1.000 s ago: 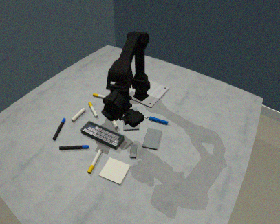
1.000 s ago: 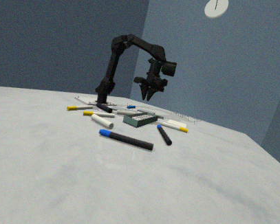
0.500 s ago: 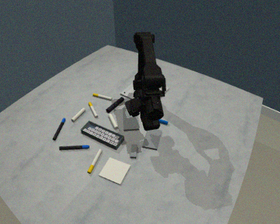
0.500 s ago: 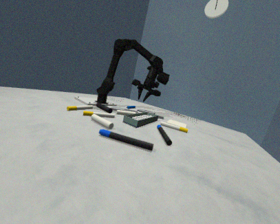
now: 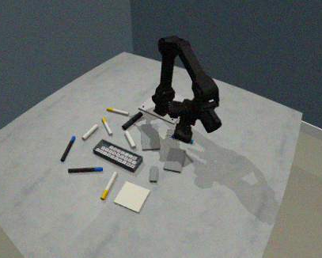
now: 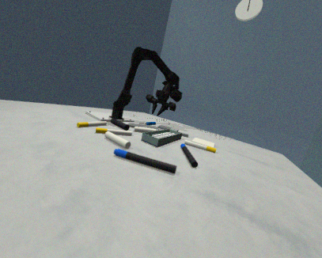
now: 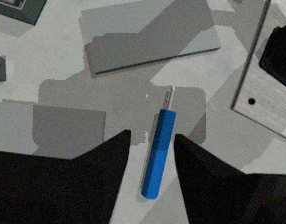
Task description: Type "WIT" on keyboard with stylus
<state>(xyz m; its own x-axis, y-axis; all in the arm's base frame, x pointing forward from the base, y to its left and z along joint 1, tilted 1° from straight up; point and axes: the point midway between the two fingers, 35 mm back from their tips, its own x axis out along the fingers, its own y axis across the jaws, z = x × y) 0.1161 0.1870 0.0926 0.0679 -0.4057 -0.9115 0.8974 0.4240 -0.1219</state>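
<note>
My gripper tip is now 20 mm past the blue stylus, 20 mm to the left of it and 60 mm above it. The rest, counted from my gripper tip: white pad 310 mm ahead, 40 mm to the left, 60 mm below; thin grey tip 10 mm behind, 50 mm to the right, 60 mm below; small grey block 190 mm ahead, 40 mm to the left, 60 mm below.
</note>
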